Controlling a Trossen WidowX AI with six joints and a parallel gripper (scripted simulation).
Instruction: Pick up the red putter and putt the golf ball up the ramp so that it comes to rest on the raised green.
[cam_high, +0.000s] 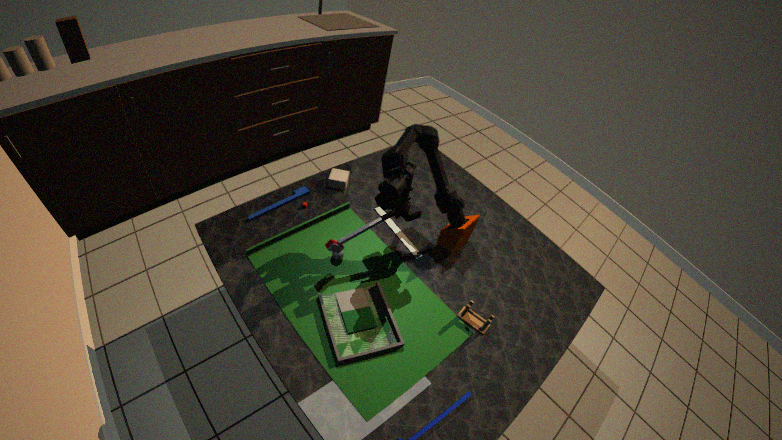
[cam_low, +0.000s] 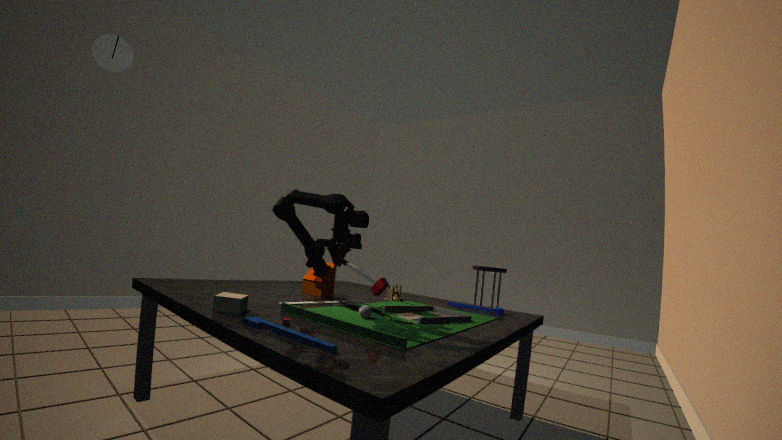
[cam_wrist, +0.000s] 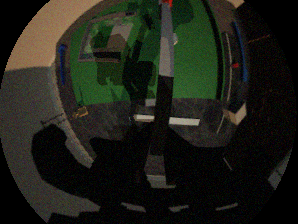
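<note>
Now: gripper tip 8 cm past the white strip, 2 cm to the left of it and 15 cm above it. Round my gripper tip: small red piece 12 cm ahead, 37 cm to the right, 15 cm below; then white golf ball 20 cm ahead, 8 cm to the right, 13 cm below; then red putter 13 cm ahead, 3 cm to the right, 1 cm below.
</note>
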